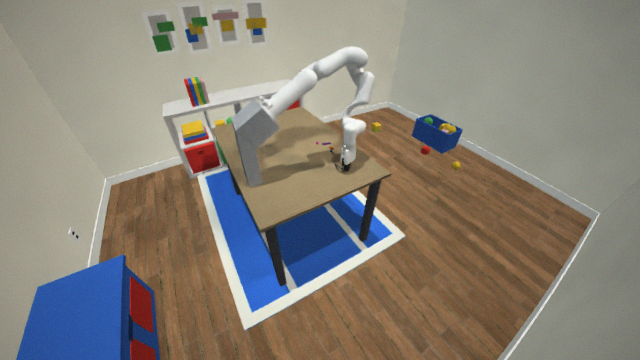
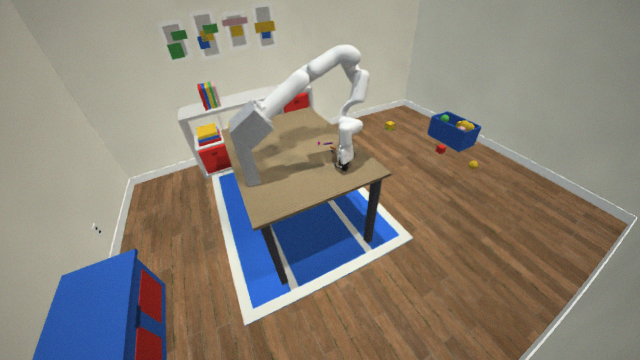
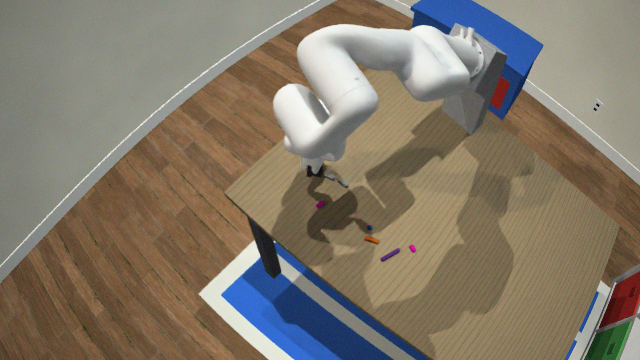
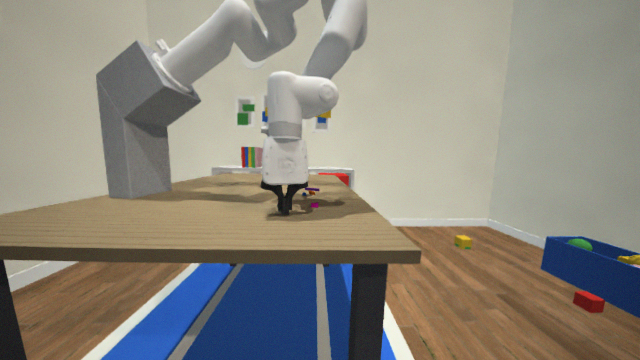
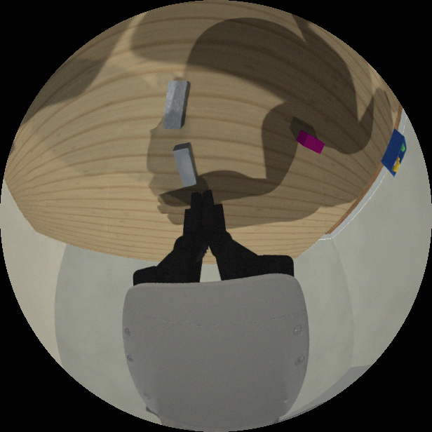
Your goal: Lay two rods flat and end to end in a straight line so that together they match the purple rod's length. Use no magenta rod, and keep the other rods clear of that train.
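Frame: origin at the arm's base, x right, y down, z ahead, level; millimetres.
Where they show: gripper, fingertip midpoint: (image 1: 346,170) (image 2: 345,169) (image 3: 316,173) (image 4: 284,213); arm's base, link origin: (image 1: 267,112) (image 2: 262,114) (image 3: 465,56) (image 4: 173,74).
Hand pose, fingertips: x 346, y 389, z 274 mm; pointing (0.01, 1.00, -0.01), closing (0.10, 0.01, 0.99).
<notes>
Each offset is from my fingertips to the top centre of the thing. Level surfaces: height alone.
Two grey rods lie flat on the table, a far one @(dy -6, dx -84, dz +8 mm) (image 5: 176,106) (image 3: 342,183) and a near one @(dy -6, dx -41, dz -1 mm) (image 5: 185,167) (image 3: 328,176). A small gap separates their facing ends, and they are angled to each other. My gripper (image 5: 204,202) (image 4: 284,211) is shut and empty, low over the table, its tips beside the near rod's near end. The purple rod @(dy -6, dx -277, dz +184 mm) (image 3: 390,254) (image 1: 326,143) lies apart. An orange rod @(dy -6, dx -213, dz +156 mm) (image 3: 371,240) and a small blue piece @(dy -6, dx -196, dz +121 mm) (image 3: 369,227) lie between it and the grey rods. One magenta rod @(dy -6, dx -43, dz +94 mm) (image 3: 320,204) (image 5: 310,142) lies near the grey pair, another magenta rod @(dy -6, dx -336, dz +148 mm) (image 3: 412,248) beside the purple rod.
The wooden table @(dy +4 mm) (image 3: 560,240) has an edge beyond the nearer magenta rod. The grey arm pedestal (image 4: 135,150) stands at the table's other side. The arm casts shadows over the rods' area. A blue toy bin (image 1: 437,133) stands on the floor off the table.
</notes>
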